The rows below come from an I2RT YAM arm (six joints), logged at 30 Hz.
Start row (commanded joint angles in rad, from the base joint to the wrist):
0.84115, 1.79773, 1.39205, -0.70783, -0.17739, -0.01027
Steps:
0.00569, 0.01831, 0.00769, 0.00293, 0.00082, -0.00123
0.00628, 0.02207, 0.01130, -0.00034, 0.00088, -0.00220
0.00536, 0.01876, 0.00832, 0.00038, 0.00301, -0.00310
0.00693, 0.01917, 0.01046, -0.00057, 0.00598, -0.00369
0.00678, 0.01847, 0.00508, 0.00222, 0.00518, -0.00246
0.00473, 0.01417, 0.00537, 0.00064, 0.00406, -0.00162
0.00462, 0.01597, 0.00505, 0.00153, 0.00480, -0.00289
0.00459, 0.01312, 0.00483, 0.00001, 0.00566, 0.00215
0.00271, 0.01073, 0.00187, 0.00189, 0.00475, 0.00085
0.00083, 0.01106, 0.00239, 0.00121, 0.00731, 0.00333
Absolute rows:
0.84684, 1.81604, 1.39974, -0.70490, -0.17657, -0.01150
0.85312, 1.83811, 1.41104, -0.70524, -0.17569, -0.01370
0.85848, 1.85687, 1.41936, -0.70486, -0.17268, -0.01680
0.86541, 1.87604, 1.42982, -0.70543, -0.16670, -0.02049
0.87219, 1.89451, 1.43490, -0.70321, -0.16152, -0.02295
0.87692, 1.90868, 1.44027, -0.70257, -0.15746, -0.02457
0.88154, 1.92465, 1.44532, -0.70104, -0.15266, -0.02746
0.88613, 1.93777, 1.45015, -0.70103, -0.14700, -0.02531
0.88884, 1.94850, 1.45202, -0.69914, -0.14225, -0.02446
0.88967, 1.95956, 1.45441, -0.69793, -0.13494, -0.02113

